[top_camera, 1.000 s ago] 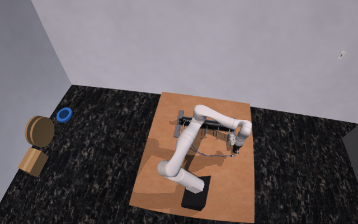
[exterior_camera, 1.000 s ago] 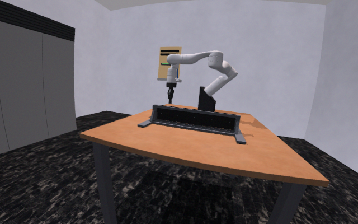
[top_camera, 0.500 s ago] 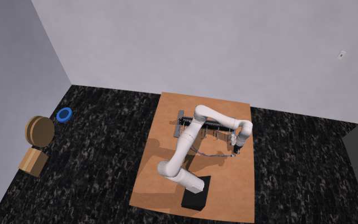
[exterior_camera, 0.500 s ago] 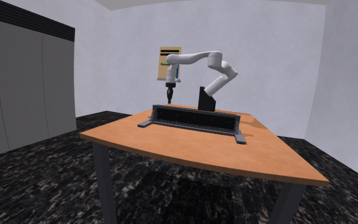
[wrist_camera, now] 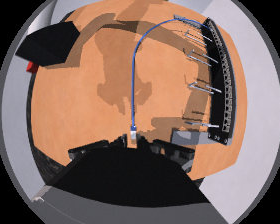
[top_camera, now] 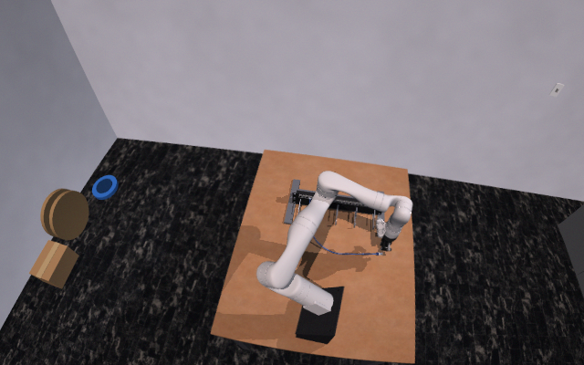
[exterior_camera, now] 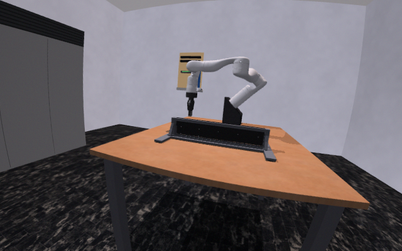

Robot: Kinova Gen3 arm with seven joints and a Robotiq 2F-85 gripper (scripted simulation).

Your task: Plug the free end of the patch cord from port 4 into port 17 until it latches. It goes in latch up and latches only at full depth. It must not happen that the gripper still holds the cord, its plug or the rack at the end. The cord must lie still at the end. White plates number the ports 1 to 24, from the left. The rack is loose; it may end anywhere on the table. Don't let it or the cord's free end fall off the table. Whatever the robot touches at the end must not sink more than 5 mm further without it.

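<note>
Now: the plug 90 mm below my hand and 10 mm to the right of it.
</note>
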